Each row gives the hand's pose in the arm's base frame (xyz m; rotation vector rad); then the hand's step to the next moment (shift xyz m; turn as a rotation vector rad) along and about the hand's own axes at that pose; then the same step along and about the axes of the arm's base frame.
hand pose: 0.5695 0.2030 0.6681 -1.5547 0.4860 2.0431
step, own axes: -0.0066 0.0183 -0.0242 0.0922 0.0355 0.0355
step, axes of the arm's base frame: 0.0091 -0.0297 -0.0009 -0.0676 0.0093 -0.0798
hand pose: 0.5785 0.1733 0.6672 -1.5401 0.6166 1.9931
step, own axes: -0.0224 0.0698 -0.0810 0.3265 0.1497 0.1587
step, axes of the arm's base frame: 0.0167 -0.1079 0.0042 -0.2789 0.0362 -0.2740
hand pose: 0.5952 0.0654 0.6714 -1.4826 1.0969 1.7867
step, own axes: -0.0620 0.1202 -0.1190 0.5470 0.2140 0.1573
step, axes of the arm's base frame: -0.0255 -0.1583 0.0822 -0.3816 -0.0142 -0.4732
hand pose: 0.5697 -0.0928 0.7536 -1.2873 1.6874 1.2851
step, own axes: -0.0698 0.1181 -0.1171 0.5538 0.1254 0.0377
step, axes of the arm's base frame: -0.0832 -0.0847 0.1358 -0.2920 -0.1332 -0.4699
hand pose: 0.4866 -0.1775 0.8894 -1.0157 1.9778 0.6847
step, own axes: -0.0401 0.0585 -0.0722 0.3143 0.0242 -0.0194
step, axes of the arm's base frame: -0.0636 -0.0057 0.0786 -0.1427 -0.1308 -0.2496
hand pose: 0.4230 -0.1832 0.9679 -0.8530 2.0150 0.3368
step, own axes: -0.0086 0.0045 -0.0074 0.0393 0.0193 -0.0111
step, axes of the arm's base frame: -0.0047 0.0031 0.0108 -0.0345 -0.0091 -0.0277
